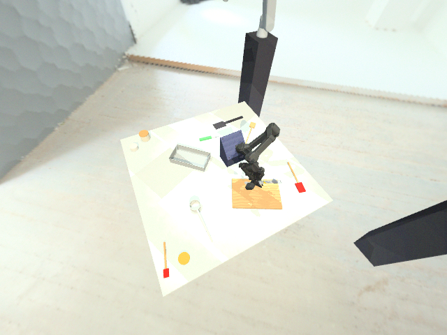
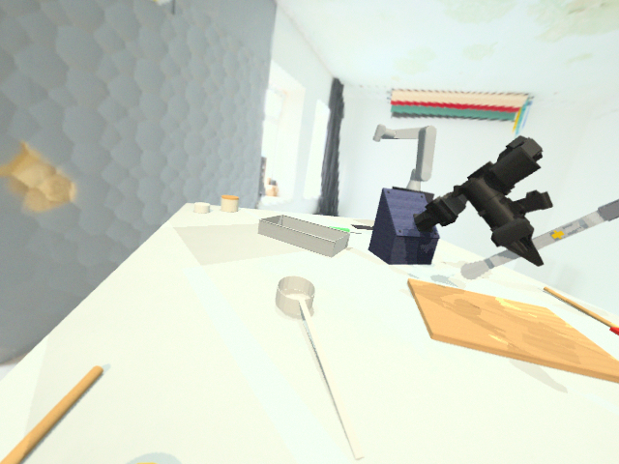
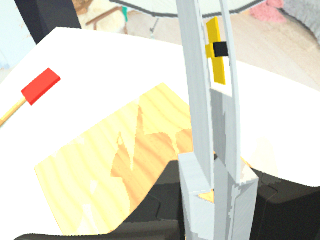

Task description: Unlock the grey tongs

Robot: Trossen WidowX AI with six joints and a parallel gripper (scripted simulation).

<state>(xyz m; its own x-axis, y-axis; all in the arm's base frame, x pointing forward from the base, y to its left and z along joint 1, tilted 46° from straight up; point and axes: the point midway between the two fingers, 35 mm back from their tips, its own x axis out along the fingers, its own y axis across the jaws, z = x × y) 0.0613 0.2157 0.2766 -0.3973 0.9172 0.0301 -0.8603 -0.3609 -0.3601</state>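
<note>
Now: gripper tip 3 cm to the left of the wooden board and 15 cm above it. Also, from my gripper tip: black spatula 17 cm behind, 80 cm to the right, 15 cm below; roasting tin 31 cm ahead, 55 cm to the right, 13 cm below; yellow lock piece 1 cm to the left, 6 cm above.
</note>
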